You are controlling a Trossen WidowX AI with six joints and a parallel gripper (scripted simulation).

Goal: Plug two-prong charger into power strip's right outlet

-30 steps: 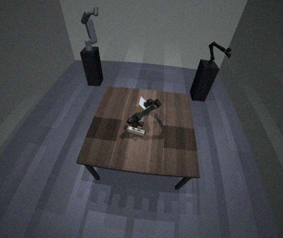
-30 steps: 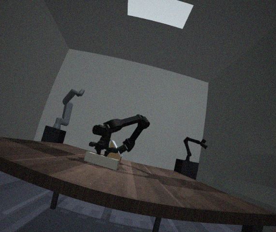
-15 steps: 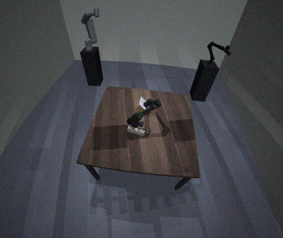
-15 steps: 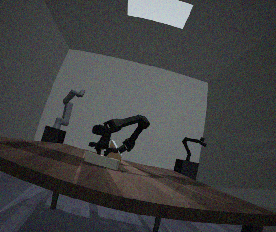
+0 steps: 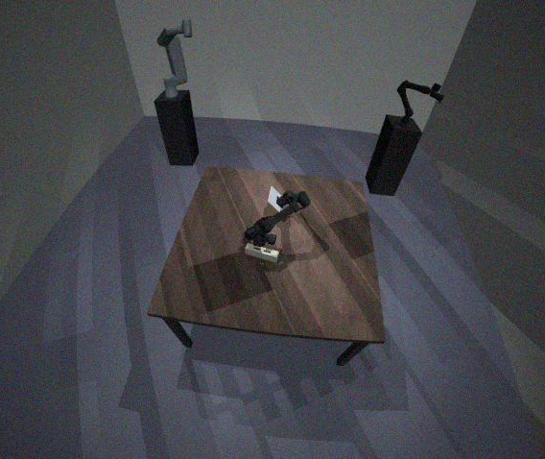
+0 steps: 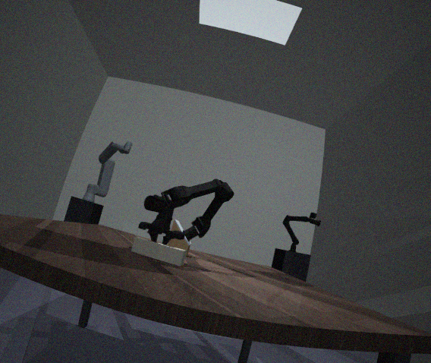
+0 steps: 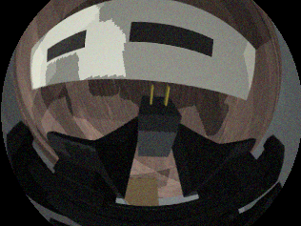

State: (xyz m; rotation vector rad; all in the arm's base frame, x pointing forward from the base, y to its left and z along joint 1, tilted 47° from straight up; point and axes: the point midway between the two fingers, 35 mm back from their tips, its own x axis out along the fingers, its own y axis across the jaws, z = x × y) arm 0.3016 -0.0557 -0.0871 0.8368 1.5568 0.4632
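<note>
My gripper tip is 20 mm short of the dark two-prong charger and 10 mm below it.
</note>
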